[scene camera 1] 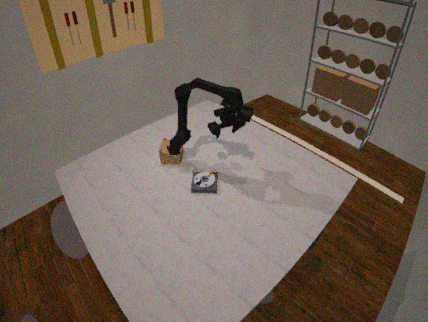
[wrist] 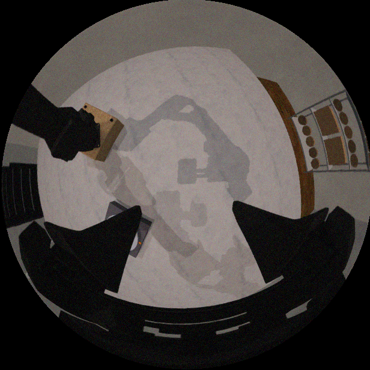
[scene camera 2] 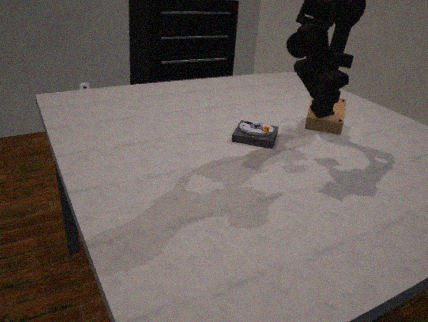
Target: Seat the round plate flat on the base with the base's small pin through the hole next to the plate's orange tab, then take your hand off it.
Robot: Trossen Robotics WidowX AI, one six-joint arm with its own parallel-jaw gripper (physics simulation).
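Where they show: gripper, between the fingertips: (scene camera 1: 225, 135) (scene camera 2: 322, 103); arm's base, origin of its link: (scene camera 1: 173, 150) (scene camera 2: 322, 110).
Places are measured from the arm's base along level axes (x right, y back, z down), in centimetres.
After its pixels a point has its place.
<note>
The round plate (scene camera 1: 202, 178) (scene camera 2: 250, 130) (wrist: 133, 244) is light grey and lies on the dark square base (scene camera 1: 204, 190) {x -3.5, y -31.3, z 4.3 cm} (scene camera 2: 252, 140) {x -11.8, y -28.8, z 4.6 cm} (wrist: 145, 223), looking about level. Its orange tab (scene camera 1: 211, 173) {x -10.7, y -24.9, z 1.7 cm} (scene camera 2: 266, 129) {x -11.1, y -24.5, z 1.5 cm} stands on the side toward the arm's reach in scene camera 1. The small pin and the hole are too small to make out. My gripper (scene camera 1: 225, 131) {x -23.7, y -15.3, z -11.2 cm} (wrist: 187, 208) is open and empty, high above the table and away from the base. In the wrist view, the left finger hides part of the plate and base. In scene camera 2 the fingers blend into the dark arm.
The arm stands on a wooden block (scene camera 1: 170, 156) {x 3.0, y -3.4, z 0.7 cm} (scene camera 2: 324, 124) {x -4.4, y -0.7, z 3.4 cm} (wrist: 112, 136) near the base on the pale table (scene camera 1: 200, 240) {x 10.0, y -54.4, z 6.2 cm} (scene camera 2: 150, 110) {x 19.9, y -55.8, z 6.2 cm}. A shelf rack with round and boxy brown things stands beyond the table. A long pale strip (scene camera 1: 325, 156) lies on the floor.
</note>
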